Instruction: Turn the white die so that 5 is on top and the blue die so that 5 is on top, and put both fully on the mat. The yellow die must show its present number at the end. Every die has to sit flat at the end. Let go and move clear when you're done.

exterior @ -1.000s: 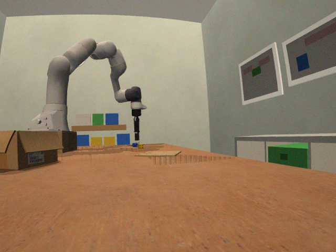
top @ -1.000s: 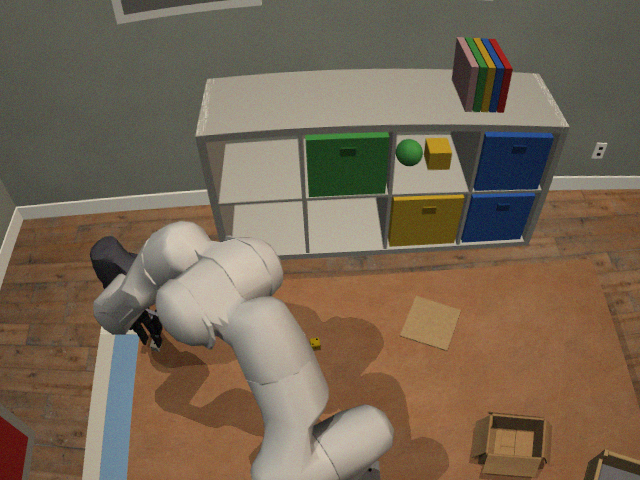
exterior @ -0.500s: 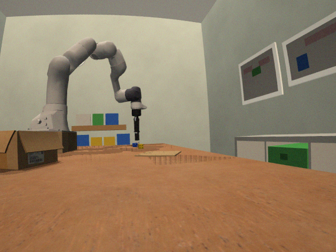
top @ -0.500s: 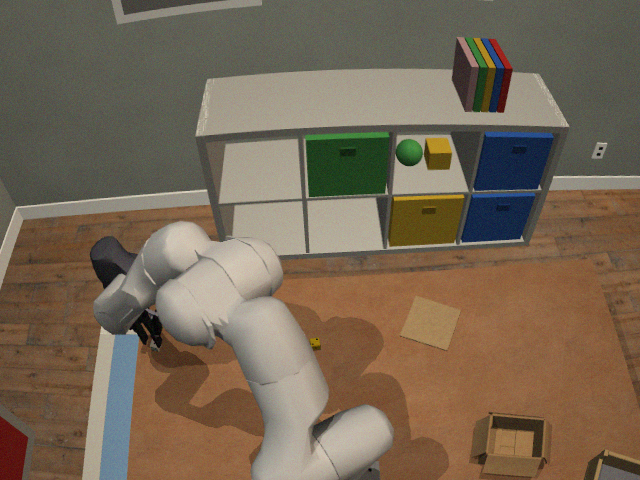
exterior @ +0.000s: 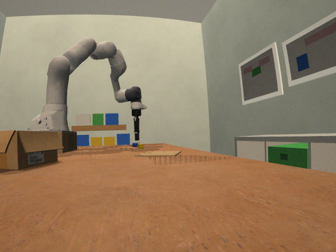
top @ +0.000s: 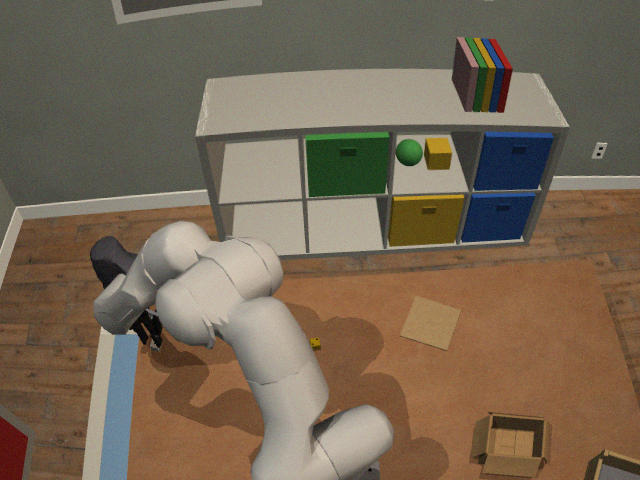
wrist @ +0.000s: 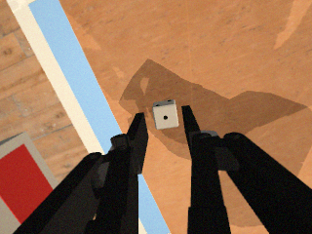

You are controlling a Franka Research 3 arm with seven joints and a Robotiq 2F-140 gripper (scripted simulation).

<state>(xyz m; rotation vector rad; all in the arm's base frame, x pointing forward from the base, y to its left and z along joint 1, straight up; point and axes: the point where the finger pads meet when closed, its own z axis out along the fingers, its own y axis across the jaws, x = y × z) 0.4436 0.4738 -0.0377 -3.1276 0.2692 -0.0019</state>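
My gripper is now 50 mm above the white die. Also, from my hand: tan mat (770 mm to the right, 70 mm ahead, 60 mm below); then yellow die (450 mm to the right, 50 mm below, 10 mm ahead); then blue die (280 mm to the right, 50 mm below, 20 mm behind).
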